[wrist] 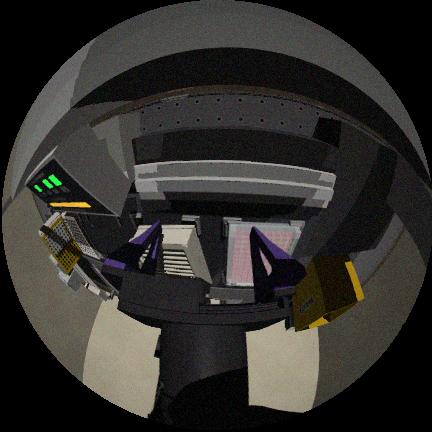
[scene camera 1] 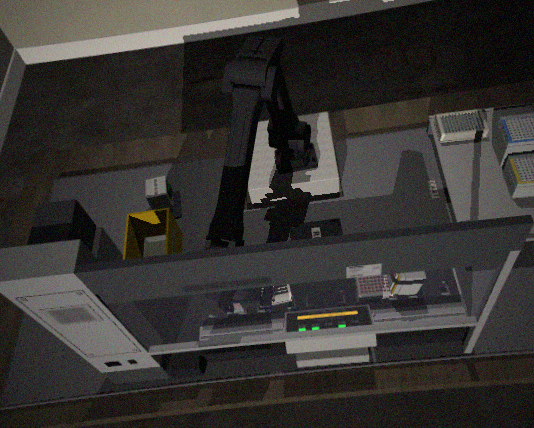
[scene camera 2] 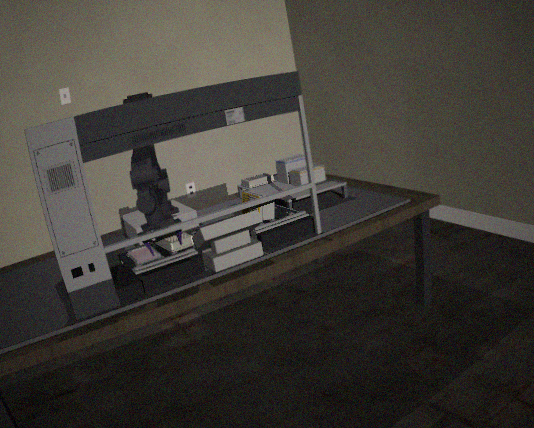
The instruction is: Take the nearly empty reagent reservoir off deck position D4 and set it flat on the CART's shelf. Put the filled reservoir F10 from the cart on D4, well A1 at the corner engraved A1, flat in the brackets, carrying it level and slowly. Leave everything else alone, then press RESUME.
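Places are measured from the arm's base along level axes (x right, y back, z down), in metres.
Pixels of known places: gripper, fingertip midpoint: (wrist: 205, 227) (scene camera 1: 252, 309) (scene camera 2: 167, 250); arm's base, origin of the base link: (scene camera 1: 296, 159).
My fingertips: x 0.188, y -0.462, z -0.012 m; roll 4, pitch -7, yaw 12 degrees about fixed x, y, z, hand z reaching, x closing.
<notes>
Ahead of a thing's pixels: the offset from my fingertips to its top centre. "pt": to the spot under its first point.
My gripper (wrist: 205, 227) (scene camera 2: 165, 243) is open and empty over the deck. In the wrist view its left purple finger stands by the left part of an off-white reservoir @(dx -0.059, dy +0.075, dz -0.017 m) (wrist: 186, 239) (scene camera 2: 181, 243) (scene camera 1: 283, 295) with ribbed channels. Its right finger stands over a plate with pink wells @(dx +0.059, dy +0.074, dz +0.005 m) (wrist: 240, 250) (scene camera 2: 145, 256). Fingertip contact cannot be told. Another pale ribbed reservoir @(dx -0.670, dy +0.452, dz -0.019 m) (scene camera 1: 461, 125) (scene camera 2: 256, 180) lies on the raised grey shelf (scene camera 1: 462, 172), apparently the cart's. Position labels, well A1 marks and the RESUME button are not legible. In scene camera 1 the gantry beam hides much of the gripper.
The gantry beam @(pt dx -0.153, dy -0.140, dz -0.419 m) (scene camera 1: 310, 265) (scene camera 2: 200, 112) spans above the deck. A yellow waste bin @(dx +0.248, dy +0.241, dz -0.063 m) (wrist: 320, 295) (scene camera 1: 175, 240) stands beside the plate. A lit panel box (wrist: 100, 175) (scene camera 1: 327, 322) stands on the other side. Boxes edged blue @(dx -0.792, dy +0.329, dz -0.091 m) (scene camera 1: 520, 130) and yellow @(pt dx -0.743, dy +0.221, dz -0.053 m) (scene camera 1: 525, 170) stand beyond the shelf.
</notes>
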